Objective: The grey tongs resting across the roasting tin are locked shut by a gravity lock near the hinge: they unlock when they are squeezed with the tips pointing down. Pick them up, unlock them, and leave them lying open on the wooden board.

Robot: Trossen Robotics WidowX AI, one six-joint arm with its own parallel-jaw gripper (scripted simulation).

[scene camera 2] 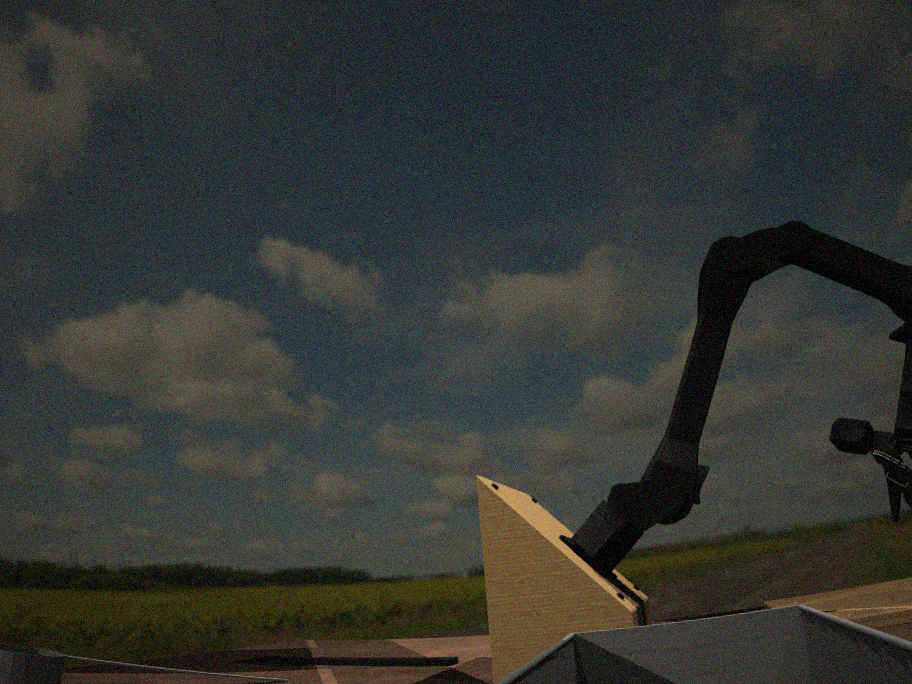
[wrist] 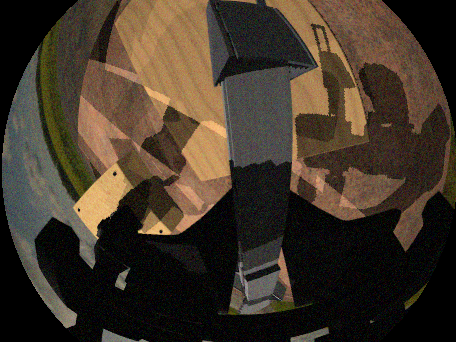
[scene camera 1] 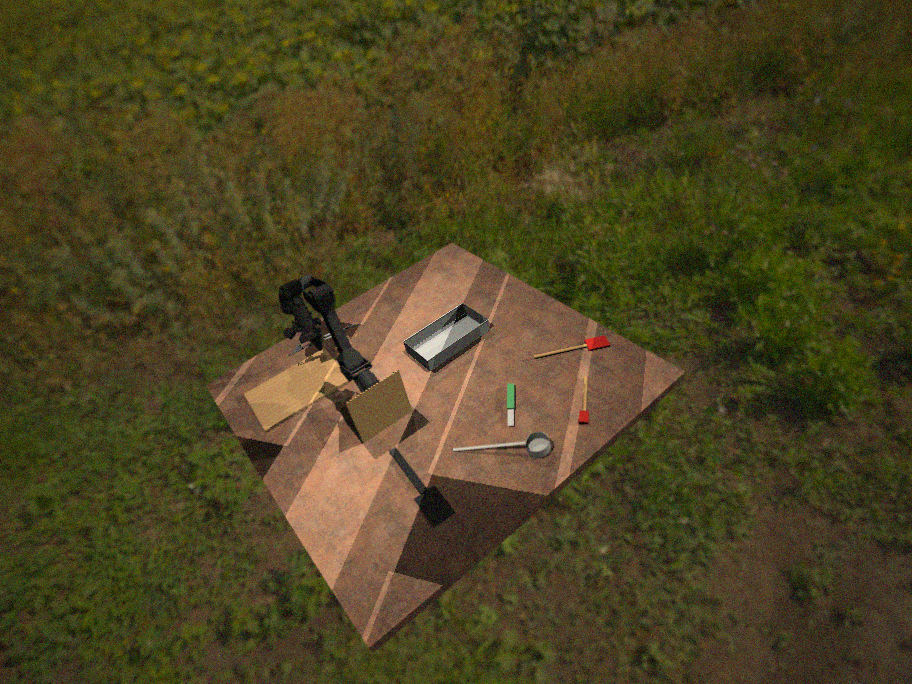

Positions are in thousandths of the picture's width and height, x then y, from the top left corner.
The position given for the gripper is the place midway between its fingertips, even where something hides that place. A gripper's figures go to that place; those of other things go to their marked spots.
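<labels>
Gripper (scene camera 1: 353, 511) at 210 cm from the lens; black spatula (scene camera 1: 474, 736) at 165 cm from the lens.
</labels>
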